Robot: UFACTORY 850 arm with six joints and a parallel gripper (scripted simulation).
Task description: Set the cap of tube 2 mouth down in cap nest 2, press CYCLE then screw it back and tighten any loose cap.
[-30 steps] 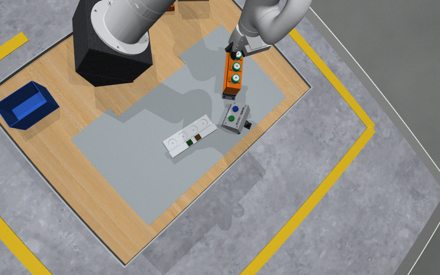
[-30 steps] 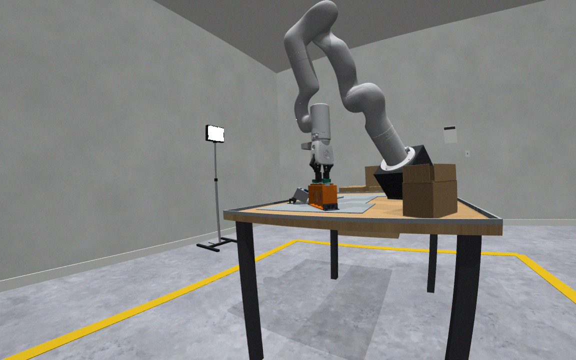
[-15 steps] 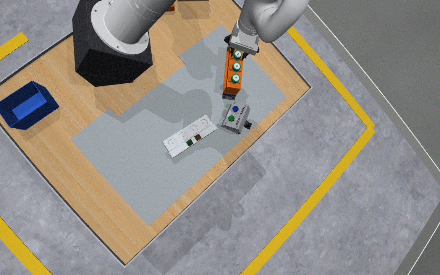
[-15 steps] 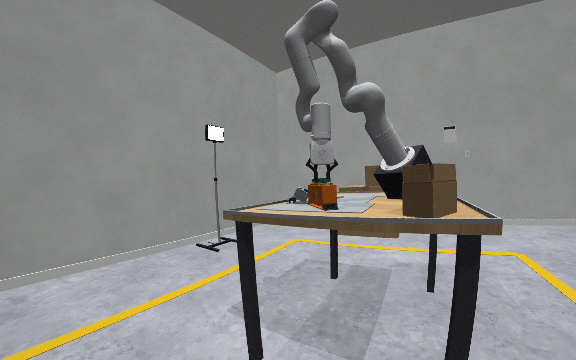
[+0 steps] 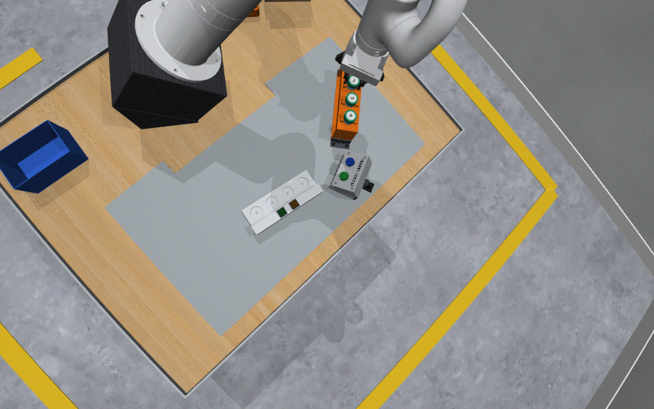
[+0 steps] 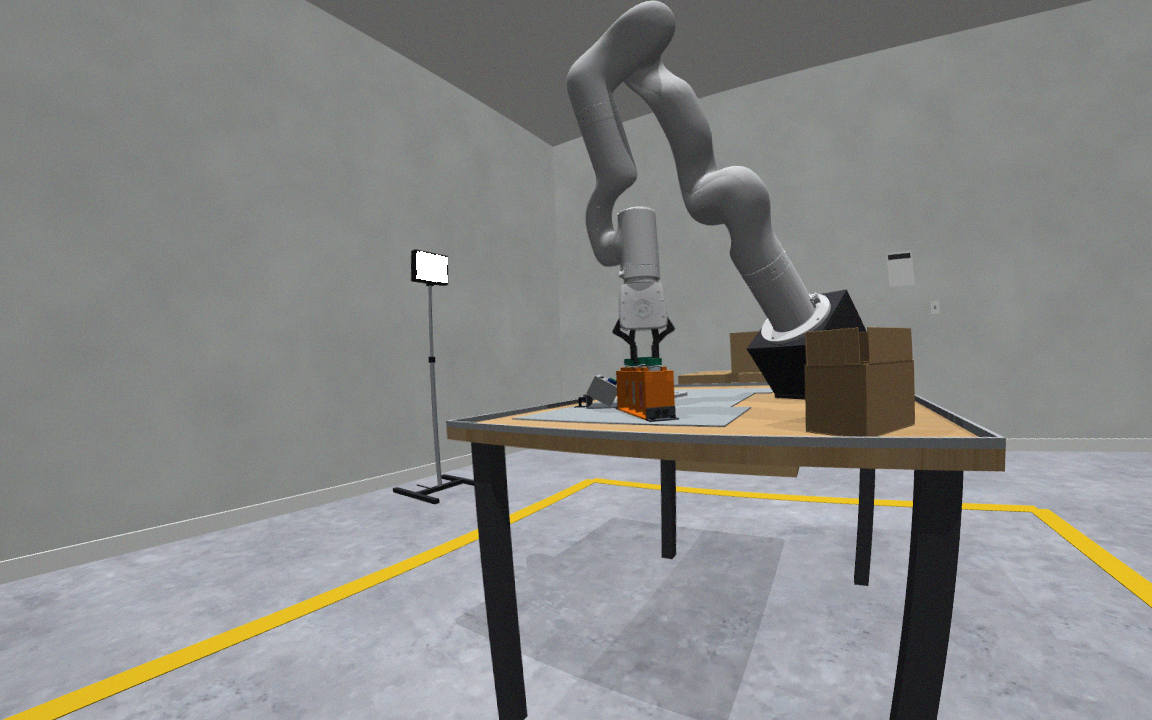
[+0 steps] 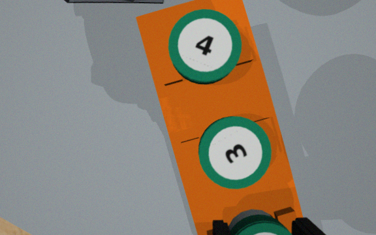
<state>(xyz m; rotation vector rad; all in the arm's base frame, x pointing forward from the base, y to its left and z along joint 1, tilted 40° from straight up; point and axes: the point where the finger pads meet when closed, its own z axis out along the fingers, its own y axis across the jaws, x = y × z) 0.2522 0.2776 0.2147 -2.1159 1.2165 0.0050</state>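
Now: the green-rimmed cap 1 cm below my hand. From my hand the other things lie so: blue cycle key: 18 cm ahead, 12 cm to the right, 6 cm below; then key housing: 21 cm ahead, 13 cm to the right, 8 cm below; then green ready key: 21 cm ahead, 16 cm to the right, 6 cm below.
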